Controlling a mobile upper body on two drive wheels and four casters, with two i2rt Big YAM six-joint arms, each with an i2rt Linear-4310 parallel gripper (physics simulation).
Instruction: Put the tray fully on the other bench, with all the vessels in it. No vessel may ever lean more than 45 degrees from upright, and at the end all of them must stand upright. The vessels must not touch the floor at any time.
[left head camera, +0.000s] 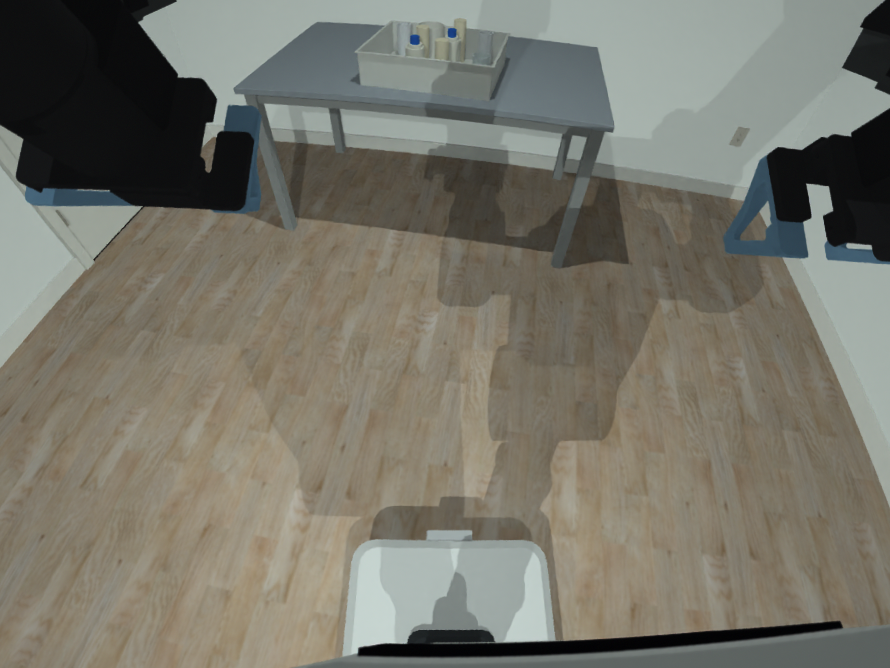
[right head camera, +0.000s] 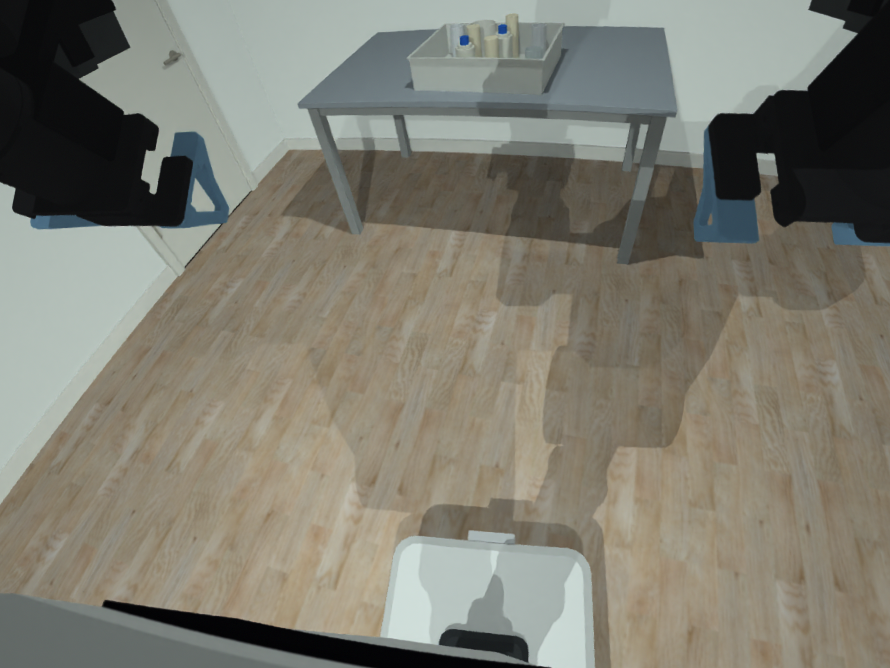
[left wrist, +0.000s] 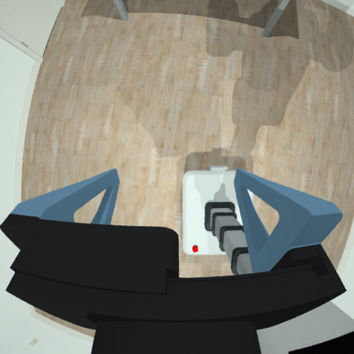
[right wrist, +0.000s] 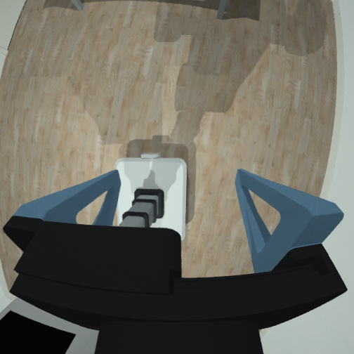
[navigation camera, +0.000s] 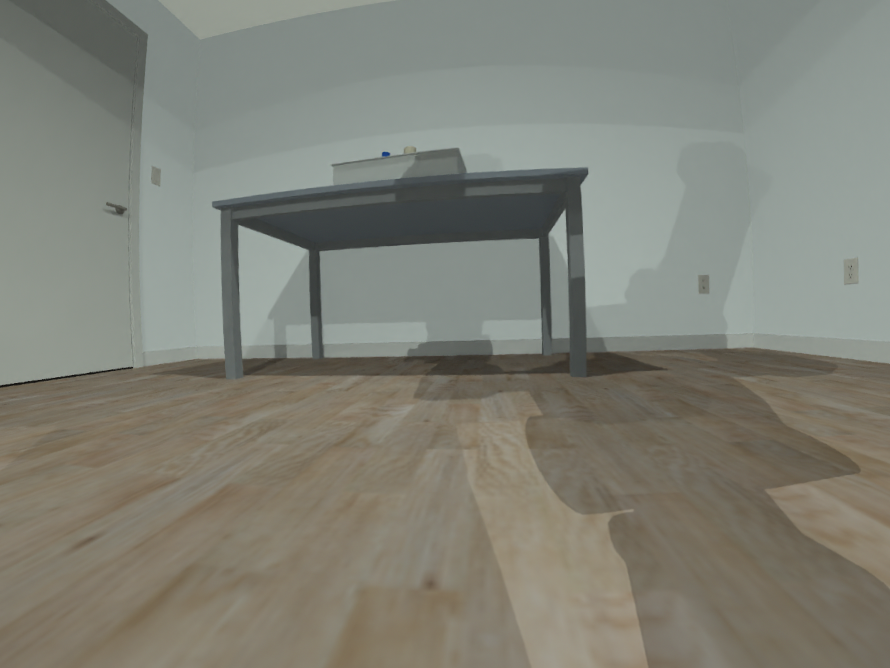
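Observation:
A pale, high-walled tray stands on a grey bench across the floor. Several vessels stand upright in it, among them a blue-capped bottle, another blue-capped bottle, a tall cream vessel and clear glass ones; their lower parts are hidden by the tray wall. My left gripper is open and empty. My right gripper is open and empty. Both are in the air, well short of the bench. The other bench does not show.
My white base is on the wooden floor, with floor between it and the bench's front legs. A wall is close behind the bench. A door is at the left. Shadows fall across the floor and tray.

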